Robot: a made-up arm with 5 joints. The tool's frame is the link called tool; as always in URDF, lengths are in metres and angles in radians. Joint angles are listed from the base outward.
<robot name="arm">
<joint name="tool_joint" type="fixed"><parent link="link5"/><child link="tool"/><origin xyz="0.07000 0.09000 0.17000" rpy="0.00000 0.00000 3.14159"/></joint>
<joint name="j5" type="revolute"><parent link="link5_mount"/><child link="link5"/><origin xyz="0.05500 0.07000 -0.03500" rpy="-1.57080 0.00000 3.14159"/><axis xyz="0 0 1"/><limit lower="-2.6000" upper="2.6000"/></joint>
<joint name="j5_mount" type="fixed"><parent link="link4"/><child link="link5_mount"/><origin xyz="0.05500 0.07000 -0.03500"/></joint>
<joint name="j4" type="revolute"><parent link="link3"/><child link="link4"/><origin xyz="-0.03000 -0.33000 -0.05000" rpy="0.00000 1.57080 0.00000"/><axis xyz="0 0 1"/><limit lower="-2.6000" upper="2.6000"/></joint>
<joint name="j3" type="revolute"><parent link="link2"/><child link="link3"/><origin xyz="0.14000 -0.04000 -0.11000" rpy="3.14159 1.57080 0.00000"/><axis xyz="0 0 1"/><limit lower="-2.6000" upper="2.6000"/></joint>
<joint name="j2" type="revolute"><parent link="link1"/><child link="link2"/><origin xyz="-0.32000 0.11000 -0.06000" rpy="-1.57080 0.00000 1.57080"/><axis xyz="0 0 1"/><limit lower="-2.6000" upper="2.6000"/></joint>
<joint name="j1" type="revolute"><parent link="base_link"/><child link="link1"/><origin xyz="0.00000 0.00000 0.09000" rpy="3.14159 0.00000 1.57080"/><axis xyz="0 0 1"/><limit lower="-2.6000" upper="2.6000"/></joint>
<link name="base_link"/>
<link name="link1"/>
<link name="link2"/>
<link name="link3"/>
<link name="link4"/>
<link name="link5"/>
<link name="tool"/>
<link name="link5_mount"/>
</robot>
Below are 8 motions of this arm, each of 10 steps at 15 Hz.
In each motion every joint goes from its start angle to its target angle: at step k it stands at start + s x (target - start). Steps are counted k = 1, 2, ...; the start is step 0. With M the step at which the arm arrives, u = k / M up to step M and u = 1 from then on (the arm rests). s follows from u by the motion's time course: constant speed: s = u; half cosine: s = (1 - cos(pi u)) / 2; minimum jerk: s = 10 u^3 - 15 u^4 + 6 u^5.
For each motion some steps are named. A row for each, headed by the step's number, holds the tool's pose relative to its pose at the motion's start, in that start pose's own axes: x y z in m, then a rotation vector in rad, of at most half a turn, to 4 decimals.
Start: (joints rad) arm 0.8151 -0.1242 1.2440 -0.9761 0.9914
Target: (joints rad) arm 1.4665 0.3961 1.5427 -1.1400 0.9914
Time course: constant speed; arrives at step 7
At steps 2, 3, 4, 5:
2: -0.0338 0.0239 -0.0025 -0.0363 0.2206 -0.0415
3: -0.0455 0.0363 -0.0049 -0.0490 0.3361 -0.0479
4: -0.0545 0.0490 -0.0086 -0.0575 0.4540 -0.0446
5: -0.0614 0.0619 -0.0143 -0.0615 0.5735 -0.0317

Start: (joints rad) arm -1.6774 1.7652 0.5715 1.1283 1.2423
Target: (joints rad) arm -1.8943 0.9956 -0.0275 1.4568 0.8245
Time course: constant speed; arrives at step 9
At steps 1, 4, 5, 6, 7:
1: 0.0132 -0.0396 -0.0095 0.1049 0.0384 0.0528
4: 0.0675 -0.1482 -0.0553 0.4127 0.1892 0.2074
5: 0.0897 -0.1797 -0.0762 0.5112 0.2511 0.2586
6: 0.1134 -0.2083 -0.0997 0.6067 0.3184 0.3100
7: 0.1382 -0.2337 -0.1256 0.6988 0.3909 0.3619

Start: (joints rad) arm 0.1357 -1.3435 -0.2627 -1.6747 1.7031
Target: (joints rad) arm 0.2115 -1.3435 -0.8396 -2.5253 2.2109
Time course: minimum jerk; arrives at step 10
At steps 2, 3, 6, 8, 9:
2: -0.0166 0.0092 0.0115 -0.0482 0.0130 -0.0079
3: -0.0453 0.0287 0.0328 -0.1337 0.0447 -0.0215
6: -0.1447 0.1665 0.1352 -0.4909 0.3453 -0.0758
8: -0.1612 0.2508 0.1776 -0.6074 0.5725 -0.0943
9: -0.1617 0.2671 0.1845 -0.6235 0.6204 -0.0971

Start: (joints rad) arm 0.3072 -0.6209 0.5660 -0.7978 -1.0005
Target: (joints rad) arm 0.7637 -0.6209 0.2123 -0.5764 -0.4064
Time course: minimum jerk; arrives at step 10
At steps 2, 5, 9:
2: 0.0119 -0.0176 -0.0048 -0.0133 0.0236 -0.0039
5: 0.0776 -0.1696 -0.0415 -0.0701 0.2149 -0.0355
9: 0.0898 -0.3625 -0.0789 -0.0352 0.4248 -0.0767

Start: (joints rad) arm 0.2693 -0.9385 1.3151 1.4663 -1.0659
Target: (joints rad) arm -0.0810 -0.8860 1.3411 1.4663 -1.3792
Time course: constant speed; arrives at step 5
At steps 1, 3, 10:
1: -0.0261 -0.0096 -0.0033 0.0352 -0.0256 -0.1238
3: -0.0773 -0.0220 -0.0129 0.1124 -0.0707 -0.3698
10: -0.1256 -0.0264 -0.0254 0.1987 -0.1073 -0.6132

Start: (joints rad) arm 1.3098 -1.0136 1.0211 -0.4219 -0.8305
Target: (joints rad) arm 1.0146 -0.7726 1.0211 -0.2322 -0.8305
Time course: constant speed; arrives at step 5
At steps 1, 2, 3, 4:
1: -0.0066 0.0041 0.0269 -0.0260 -0.0505 -0.0029
2: -0.0152 0.0081 0.0533 -0.0491 -0.1009 -0.0072
3: -0.0257 0.0118 0.0791 -0.0692 -0.1510 -0.0128
4: -0.0383 0.0152 0.1041 -0.0862 -0.2006 -0.0195

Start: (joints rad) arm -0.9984 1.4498 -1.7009 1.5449 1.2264
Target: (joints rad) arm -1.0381 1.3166 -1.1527 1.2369 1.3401
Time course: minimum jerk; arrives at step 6
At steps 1, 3, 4, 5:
1: 0.0005 0.0038 0.0008 -0.0093 -0.0077 -0.0142
3: 0.0133 0.0512 0.0144 -0.1295 -0.0847 -0.2034
4: 0.0270 0.0774 0.0259 -0.2014 -0.1091 -0.3244
5: 0.0372 0.0914 0.0341 -0.2425 -0.1146 -0.3976

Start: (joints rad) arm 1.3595 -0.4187 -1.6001 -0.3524 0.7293
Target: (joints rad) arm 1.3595 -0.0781 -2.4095 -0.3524 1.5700
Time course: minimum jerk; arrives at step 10
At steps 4, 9, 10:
4: -0.0061 -0.0679 -0.0757 0.1943 -0.2006 0.2770
9: 0.0467 -0.1274 -0.2882 0.4984 -0.7403 0.8009
10: 0.0478 -0.1273 -0.2910 0.5012 -0.7481 0.8066

